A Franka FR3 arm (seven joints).
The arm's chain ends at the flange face. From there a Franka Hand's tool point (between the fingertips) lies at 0.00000 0.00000 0.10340 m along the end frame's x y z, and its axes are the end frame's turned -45 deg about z.
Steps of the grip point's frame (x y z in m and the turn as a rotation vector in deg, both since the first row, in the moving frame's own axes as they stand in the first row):
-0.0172, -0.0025, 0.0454, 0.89, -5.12, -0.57
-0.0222, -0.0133, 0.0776, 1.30, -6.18, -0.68
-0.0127, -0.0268, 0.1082, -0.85, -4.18, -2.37
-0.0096, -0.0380, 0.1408, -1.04, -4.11, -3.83
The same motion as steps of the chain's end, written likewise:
-0.0063, 0.0050, 0.0458, -2.99, -4.25, -0.57
-0.0156, 0.0000, 0.0782, -3.45, -5.29, -0.68
-0.0238, -0.0165, 0.1085, -3.56, -2.35, -2.37
-0.0300, -0.0268, 0.1411, -3.64, -2.17, -3.83

